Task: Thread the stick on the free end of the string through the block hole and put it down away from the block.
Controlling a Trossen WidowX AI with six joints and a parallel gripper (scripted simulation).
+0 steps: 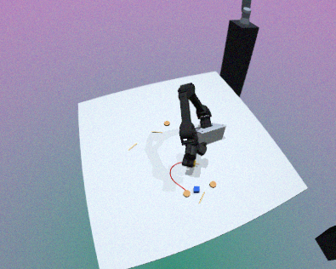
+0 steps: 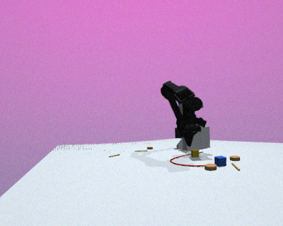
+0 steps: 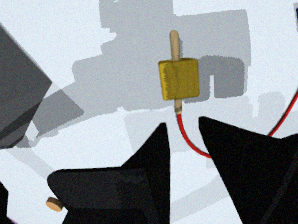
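Now: the yellow block 4 cm below my gripper tip, 2 cm to the left of it and 2 cm behind it. From my gripper tip the other things lie so: blue cube 18 cm to the left, 4 cm below, 2 cm ahead.
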